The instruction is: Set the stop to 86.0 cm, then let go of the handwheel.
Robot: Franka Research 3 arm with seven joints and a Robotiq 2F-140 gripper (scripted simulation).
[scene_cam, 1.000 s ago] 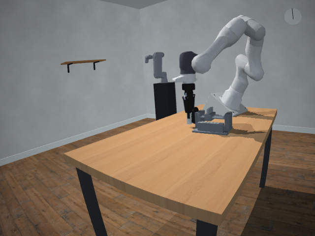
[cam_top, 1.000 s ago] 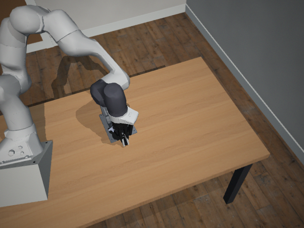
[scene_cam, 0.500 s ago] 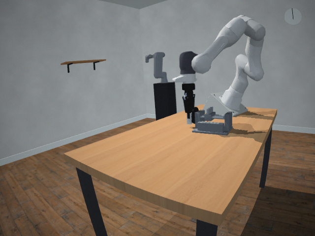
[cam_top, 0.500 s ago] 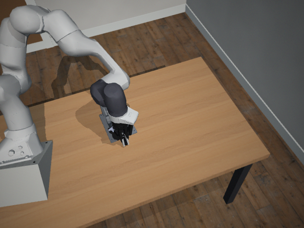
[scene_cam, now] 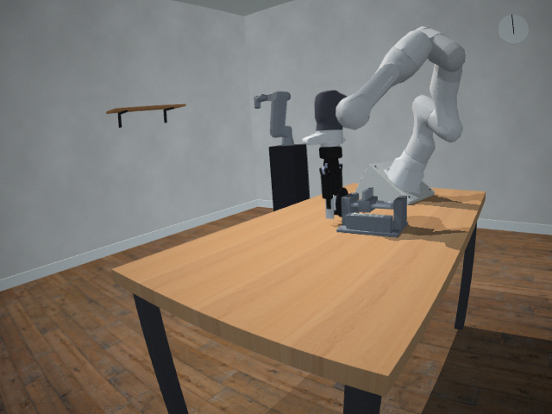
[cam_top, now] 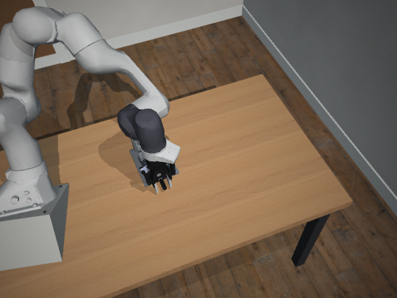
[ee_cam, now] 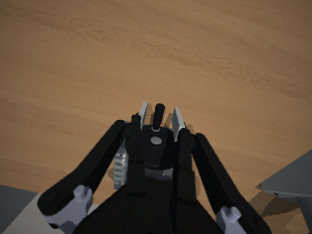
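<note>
Right now the black handwheel is 2 cm to the left of my hand and 1 cm below it. Round my hand: sliding stop block (1 cm ahead, 12 cm to the left, 3 cm above).
</note>
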